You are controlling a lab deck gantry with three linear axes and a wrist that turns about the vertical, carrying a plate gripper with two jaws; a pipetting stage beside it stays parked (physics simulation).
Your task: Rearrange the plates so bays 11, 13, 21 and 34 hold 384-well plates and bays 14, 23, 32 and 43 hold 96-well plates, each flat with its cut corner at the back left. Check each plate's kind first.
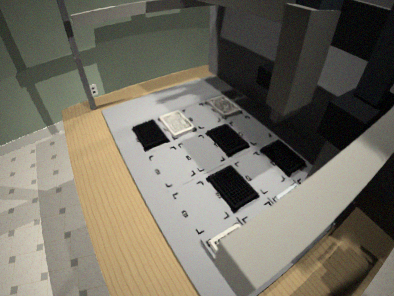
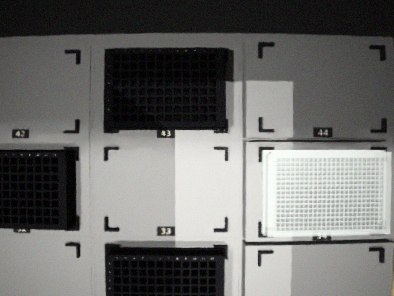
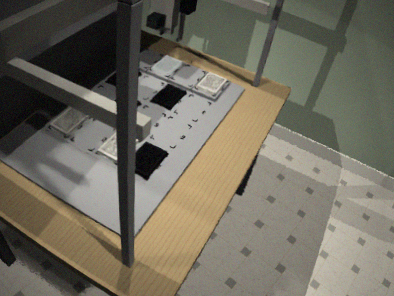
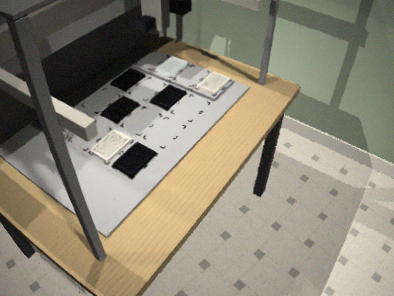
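Seen in the pictures: gripper, between the fingertips: (image 3: 170,36) (image 4: 170,38); robot's base, origin of its link: (image 1: 132,129) (image 3: 146,179) (image 4: 131,178).
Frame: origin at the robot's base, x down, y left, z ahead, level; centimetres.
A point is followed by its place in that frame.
My gripper (image 3: 171,36) @(y 25.7, x -16.0, z 55.6 cm) is raised beyond the far right bays; its jaws are apart with no plate seen between them. A pale 384-well plate (image 2: 327,194) @(y 25.7, x -2.8, z 55.3 cm) (image 3: 167,65) @(y 25.1, x -2.8, z 54.8 cm) (image 4: 172,66) @(y 24.9, x -2.7, z 55.2 cm) lies in bay 34. Black 96-well plates lie in bay 43 (plate (image 2: 166,90) @(y 36.3, x -0.8, z 39.4 cm) (image 1: 283,156) @(y 36.1, x -1.0, z 39.4 cm)), bay 32 (plate (image 2: 31,190) @(y 25.7, x -1.4, z 25.1 cm) (image 1: 227,139) @(y 25.0, x -1.4, z 23.7 cm)) and bay 23 (plate (image 2: 166,275) @(y 16.9, x -1.3, z 39.4 cm) (image 1: 232,187) @(y 14.7, x -0.9, z 39.6 cm)). A black plate (image 1: 151,134) @(y 4.5, x -1.3, z 7.8 cm) (image 4: 135,159) @(y 3.4, x -1.5, z 6.0 cm) is in bay 11. Cream plates are in bay 21 (plate (image 1: 177,123) @(y 14.9, x -1.3, z 7.4 cm) (image 4: 112,145) @(y 14.1, x -1.4, z 6.4 cm)), bay 41 (plate (image 1: 223,106) @(y 35.4, x -1.6, z 7.7 cm)) and bay 14 (plate (image 3: 211,83) @(y 4.2, x -2.7, z 54.7 cm) (image 4: 213,83) @(y 3.9, x -2.7, z 54.6 cm)). Their wells are too small to tell.
A beige beam (image 1: 310,215) @(y -3.5, x -40.0, z 62.5 cm) (image 4: 75,120) @(y -5.3, x -40.0, z -17.5 cm) crosses in front of part of the deck. Dark frame posts (image 3: 126,150) @(y -11.2, x -43.0, z -27.1 cm) (image 4: 60,145) @(y -11.5, x -43.4, z -25.9 cm) stand at the deck's side. A beige column (image 1: 302,60) @(y 19.2, x -38.5, z 45.4 cm) hangs at the back right. Bays 33 and 44 are bare.
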